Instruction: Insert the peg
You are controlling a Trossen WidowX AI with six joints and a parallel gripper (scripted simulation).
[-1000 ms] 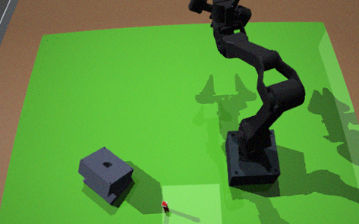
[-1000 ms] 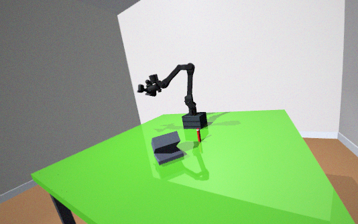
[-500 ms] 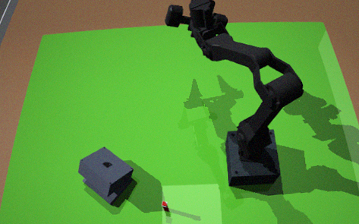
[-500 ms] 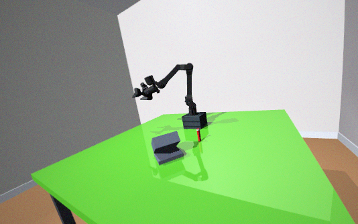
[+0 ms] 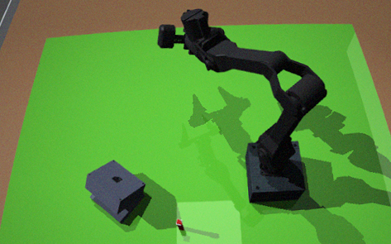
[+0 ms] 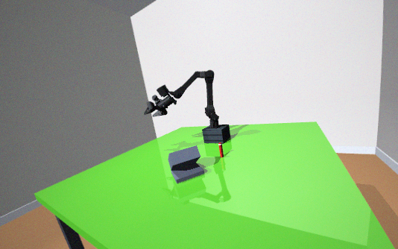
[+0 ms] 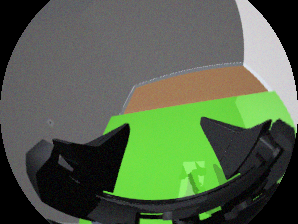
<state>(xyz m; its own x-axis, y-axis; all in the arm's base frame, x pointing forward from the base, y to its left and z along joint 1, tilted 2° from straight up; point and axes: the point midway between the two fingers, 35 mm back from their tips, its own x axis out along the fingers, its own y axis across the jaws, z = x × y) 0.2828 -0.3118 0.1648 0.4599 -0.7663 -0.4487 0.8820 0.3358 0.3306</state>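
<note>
My gripper tip is now 60 mm past the red peg, 520 mm to the right of it and 210 mm above it. Also, from my gripper tip: grey sloped panel (150 mm ahead, 440 mm to the left, 190 mm below).
</note>
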